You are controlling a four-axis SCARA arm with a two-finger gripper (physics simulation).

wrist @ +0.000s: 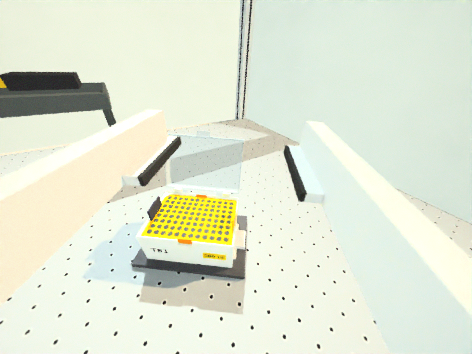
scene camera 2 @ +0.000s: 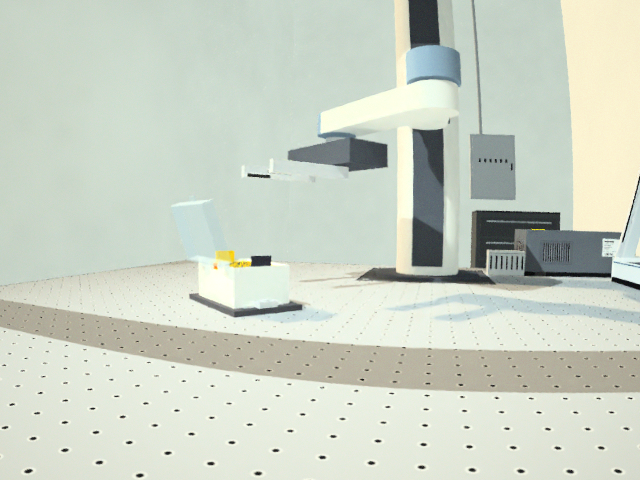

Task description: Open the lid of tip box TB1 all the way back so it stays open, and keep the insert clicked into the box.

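Seen in the pictures: gripper, between the fingertips: [wrist: 232,132] [scene camera 2: 256,168]; arm's base, origin of its link: [scene camera 2: 426,280].
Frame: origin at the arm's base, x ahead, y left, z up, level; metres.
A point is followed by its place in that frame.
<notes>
Tip box TB1 [scene camera 2: 261,286] @(z 0.047, x 0.535, y -0.209 m) [wrist: 172,253] @(z 0.042, x 0.475, y -0.213 m) is white and sits upright on a dark base plate [scene camera 2: 235,312] @(z 0.019, x 0.584, y -0.224 m) [wrist: 195,270] @(z 0.021, x 0.449, y -0.232 m). Its clear lid [scene camera 2: 199,227] @(z 0.124, x 0.576, y -0.280 m) [wrist: 207,162] @(z 0.116, x 0.551, y -0.304 m) stands up at the hinge side, tilted back past upright, with nothing touching it. The yellow perforated insert [scene camera 2: 240,264] @(z 0.070, x 0.486, y -0.261 m) [wrist: 195,217] @(z 0.069, x 0.493, y -0.255 m) lies level in the box, with orange clips [wrist: 185,241] @(z 0.072, x 0.462, y -0.230 m) showing at its edges. A black tab [scene camera 2: 261,260] @(z 0.081, x 0.531, y -0.210 m) [wrist: 155,208] @(z 0.079, x 0.529, y -0.211 m) stands at one side. My gripper [scene camera 2: 256,169] @(z 0.217, x 0.421, y -0.265 m) [wrist: 232,132] @(z 0.217, x 0.421, y -0.265 m) is shut to its narrow stop and empty, its pads still apart, above and away from the box.
The arm column [scene camera 2: 427,206] @(z 0.173, x 0.077, y -0.002 m) rises behind, to the right of the box in the scene view. A white slotted rack [scene camera 2: 506,252] @(z 0.069, x -0.044, y 0.201 m), a grey device [scene camera 2: 584,253] @(z 0.072, x -0.035, y 0.406 m) and a dark cabinet [scene camera 2: 496,213] stand farther right. A dark grey frame [wrist: 55,100] shows at the wrist view's upper left.
</notes>
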